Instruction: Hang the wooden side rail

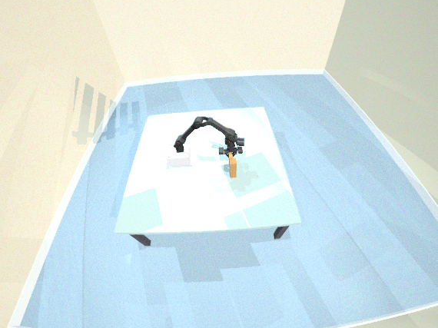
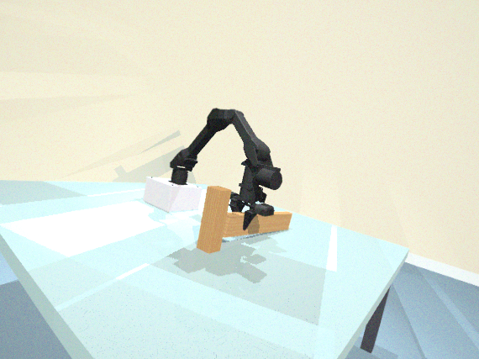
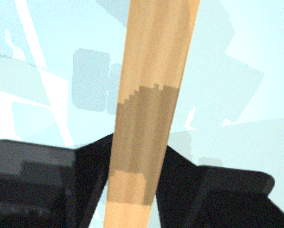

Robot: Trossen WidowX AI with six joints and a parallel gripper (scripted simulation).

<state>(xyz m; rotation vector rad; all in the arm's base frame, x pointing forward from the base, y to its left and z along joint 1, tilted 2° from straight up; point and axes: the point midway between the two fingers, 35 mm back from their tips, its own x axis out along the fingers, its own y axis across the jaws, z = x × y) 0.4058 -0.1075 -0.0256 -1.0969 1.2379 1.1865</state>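
Right now the wooden headboard post is 1 cm behind my gripper tip, 15 cm to the right of it and 4 cm above it.
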